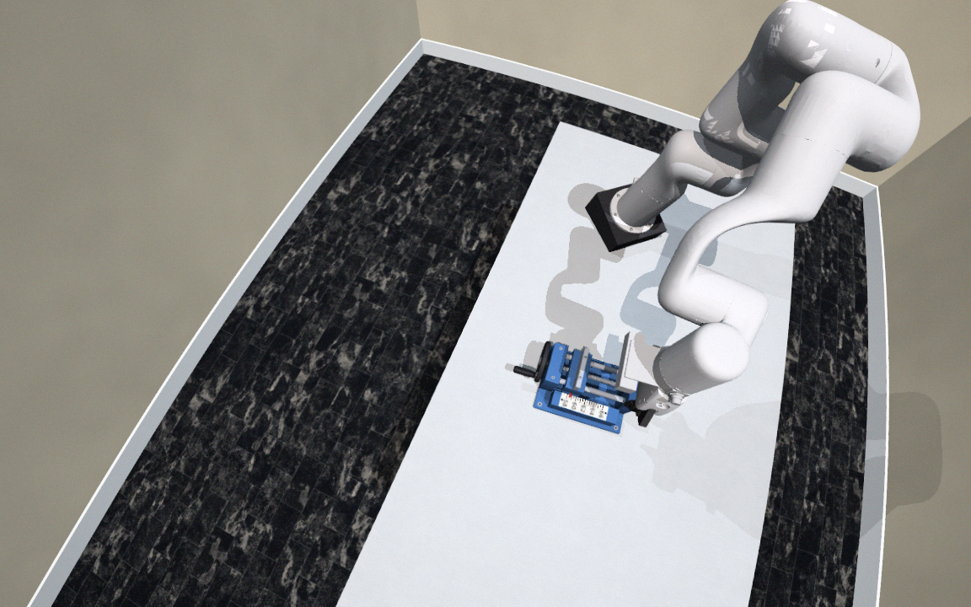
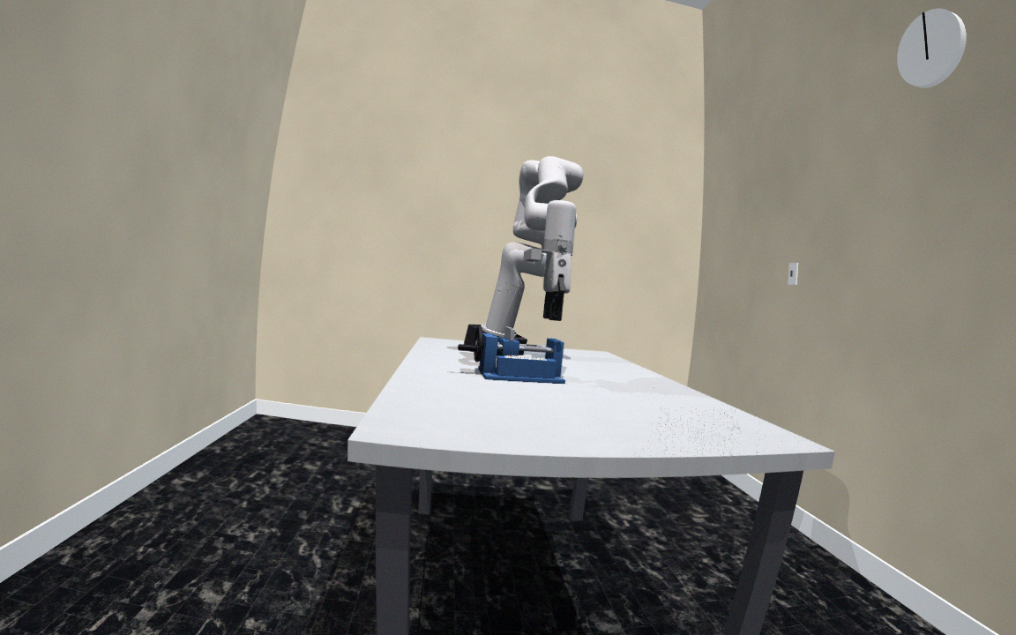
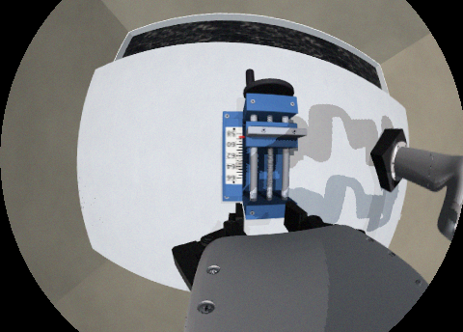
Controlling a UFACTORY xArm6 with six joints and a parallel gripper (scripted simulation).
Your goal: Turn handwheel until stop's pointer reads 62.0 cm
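My gripper is now 190 mm to the left of the handwheel, 100 mm above it and 20 mm past it. The rest, counted from my hand: stop: 100 mm to the right, 80 mm below, 20 mm behind.
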